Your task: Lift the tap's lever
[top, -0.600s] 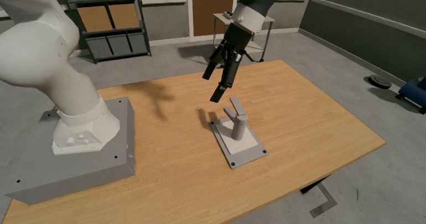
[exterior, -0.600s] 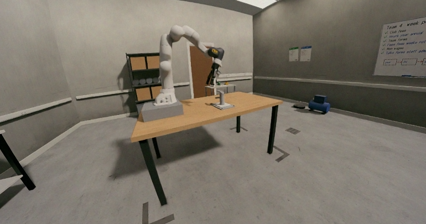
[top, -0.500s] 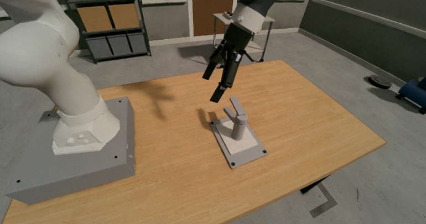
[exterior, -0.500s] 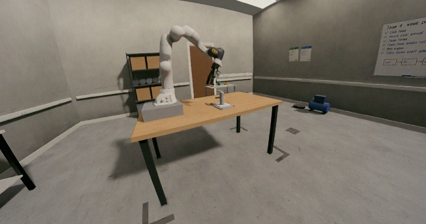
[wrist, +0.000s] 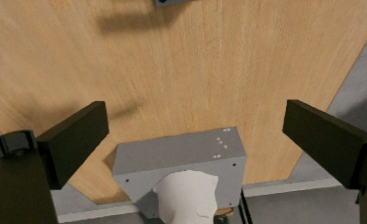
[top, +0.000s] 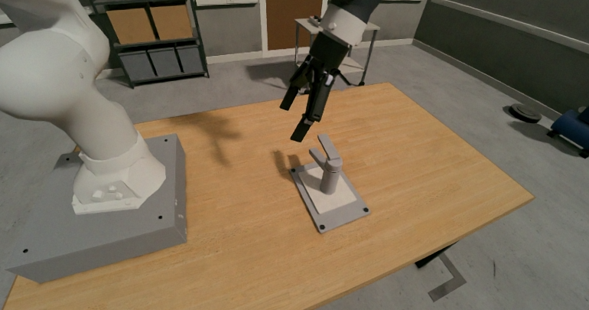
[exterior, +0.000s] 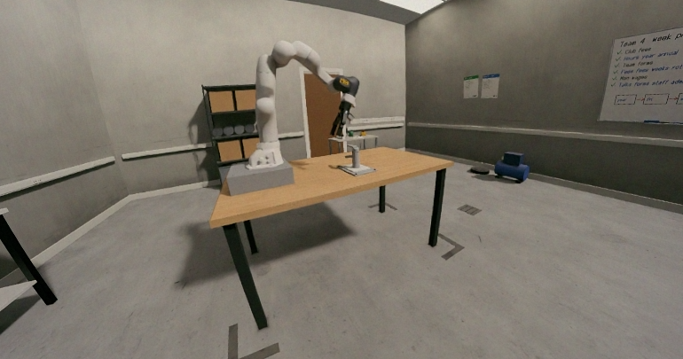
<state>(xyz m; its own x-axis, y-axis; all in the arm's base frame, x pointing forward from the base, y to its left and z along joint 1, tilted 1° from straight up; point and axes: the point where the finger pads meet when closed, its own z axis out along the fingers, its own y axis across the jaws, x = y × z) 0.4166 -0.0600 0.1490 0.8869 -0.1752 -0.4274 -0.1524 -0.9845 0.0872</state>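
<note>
Now: hand 10 cm short of the lever, 4 cm to the left of it and 9 cm above it. Also, from my hand: tap 10 cm ahead, 6 cm to the right, 13 cm below.
</note>
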